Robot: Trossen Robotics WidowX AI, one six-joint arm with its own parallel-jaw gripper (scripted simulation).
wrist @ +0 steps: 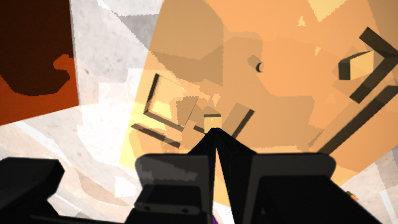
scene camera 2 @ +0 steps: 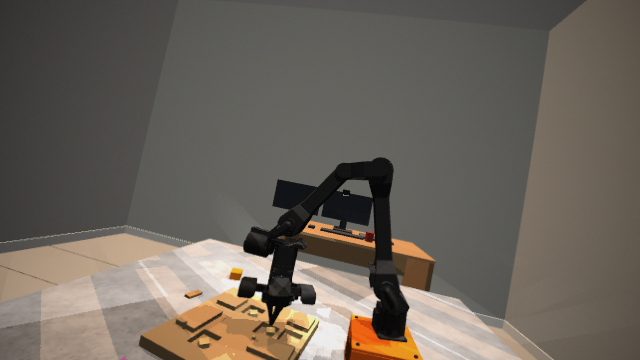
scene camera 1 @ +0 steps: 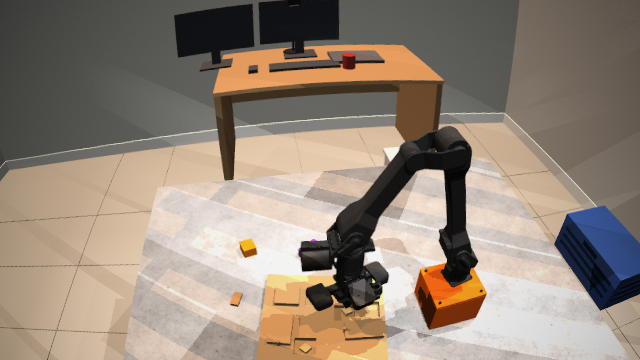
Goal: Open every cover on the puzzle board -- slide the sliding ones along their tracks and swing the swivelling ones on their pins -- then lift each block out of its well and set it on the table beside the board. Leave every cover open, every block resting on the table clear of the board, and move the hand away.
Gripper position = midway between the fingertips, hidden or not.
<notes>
The gripper (scene camera 1: 346,307) is shut, with nothing in its grasp. Further things: a wooden puzzle board (wrist: 297,106).
The gripper shows as well in the wrist view (wrist: 215,131) and in scene camera 2 (scene camera 2: 270,324).
</notes>
